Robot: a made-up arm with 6 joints.
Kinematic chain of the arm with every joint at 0, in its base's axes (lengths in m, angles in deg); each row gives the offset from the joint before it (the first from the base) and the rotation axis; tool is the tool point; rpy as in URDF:
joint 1: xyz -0.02 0 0.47 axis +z
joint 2: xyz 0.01 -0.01 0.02 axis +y
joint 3: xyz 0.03 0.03 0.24 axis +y
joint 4: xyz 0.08 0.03 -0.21 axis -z
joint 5: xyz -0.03 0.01 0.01 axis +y
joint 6: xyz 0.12 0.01 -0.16 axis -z
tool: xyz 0.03 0 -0.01 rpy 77.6 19.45 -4.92
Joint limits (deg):
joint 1: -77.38..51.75
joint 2: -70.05..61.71
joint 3: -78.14..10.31
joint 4: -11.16..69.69
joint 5: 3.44..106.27
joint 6: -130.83..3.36
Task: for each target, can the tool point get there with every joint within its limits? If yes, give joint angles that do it. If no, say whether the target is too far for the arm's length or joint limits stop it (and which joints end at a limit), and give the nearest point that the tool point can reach.
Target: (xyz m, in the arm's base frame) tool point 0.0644 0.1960 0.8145
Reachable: yes | joints 18.87 -57.47 -65.66 26.83 68.20 -120.24
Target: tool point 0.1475 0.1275 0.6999
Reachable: yes | joints 14.67 -51.06 -67.54 1.51 97.45 -9.92
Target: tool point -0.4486 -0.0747 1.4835
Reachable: no: too far | nearest point -0.2002 -0.0314 1.0214 | short by 0.526 m
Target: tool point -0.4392 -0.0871 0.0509
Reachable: no: joint limits stop it (at a limit: joint 1, joint 2, joint 4) | nearest point -0.1815 0.0331 0.2881 | short by 0.370 m
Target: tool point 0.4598 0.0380 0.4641
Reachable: yes | joints -19.35 22.50 -66.46 62.92 67.95 -67.71
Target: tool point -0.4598 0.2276 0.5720
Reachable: no: joint limits stop it (at a limit: joint 1, joint 2, joint 3, joint 5) | nearest point -0.2609 0.1295 0.4947 | short by 0.235 m
